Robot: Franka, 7 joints.
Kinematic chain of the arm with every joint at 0, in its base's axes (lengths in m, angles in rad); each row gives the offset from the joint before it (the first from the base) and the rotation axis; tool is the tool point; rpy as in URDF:
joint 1: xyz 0 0 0.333 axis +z
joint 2: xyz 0 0 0 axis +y
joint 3: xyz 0 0 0.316 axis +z
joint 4: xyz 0.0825 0 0 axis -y
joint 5: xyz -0.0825 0 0.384 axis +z
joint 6: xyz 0 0 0 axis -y
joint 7: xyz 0.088 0 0 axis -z
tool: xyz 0 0 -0.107 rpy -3.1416 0 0
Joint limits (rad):
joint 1: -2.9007..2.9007
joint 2: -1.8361..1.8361
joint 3: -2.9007..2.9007
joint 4: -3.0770..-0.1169
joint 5: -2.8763..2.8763
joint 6: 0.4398..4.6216
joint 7: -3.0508..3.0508
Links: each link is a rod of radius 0.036 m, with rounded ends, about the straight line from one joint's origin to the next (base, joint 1, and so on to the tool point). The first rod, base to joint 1, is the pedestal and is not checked.
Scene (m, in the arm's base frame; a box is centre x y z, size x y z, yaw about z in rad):
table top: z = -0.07
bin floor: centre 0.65 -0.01 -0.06 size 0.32 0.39 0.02 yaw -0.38
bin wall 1: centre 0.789 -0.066 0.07 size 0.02 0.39 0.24 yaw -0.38
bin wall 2: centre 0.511 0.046 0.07 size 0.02 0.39 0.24 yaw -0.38
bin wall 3: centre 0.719 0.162 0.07 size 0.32 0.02 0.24 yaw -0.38
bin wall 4: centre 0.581 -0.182 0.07 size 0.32 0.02 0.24 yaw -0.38
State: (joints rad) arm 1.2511 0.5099 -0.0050 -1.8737 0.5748 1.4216 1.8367
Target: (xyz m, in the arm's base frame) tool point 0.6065 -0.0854 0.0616
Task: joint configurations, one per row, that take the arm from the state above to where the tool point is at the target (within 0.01 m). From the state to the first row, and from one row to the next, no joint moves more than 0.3 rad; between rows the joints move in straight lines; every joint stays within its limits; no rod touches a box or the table.
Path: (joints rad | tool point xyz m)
1: 0.9711 0.5219 -0.2376 -1.8111 0.5530 1.4869 1.8367 | 0.3668 0.4192 0.2362
2: 0.6912 0.5339 -0.4701 -1.7485 0.5312 1.5521 1.8367 | 0.5503 0.1996 0.2650
3: 0.4112 0.5459 -0.7027 -1.6859 0.5093 1.6174 1.8367 | 0.6065 -0.0854 0.3133
4: 0.3817 0.7978 -0.6481 -1.6262 0.5325 1.7291 1.8367 | 0.6211 -0.0813 0.1919
5: 0.3523 1.0496 -0.5935 -1.5664 0.5556 1.8407 1.8367 | 0.6065 -0.0854 0.0616

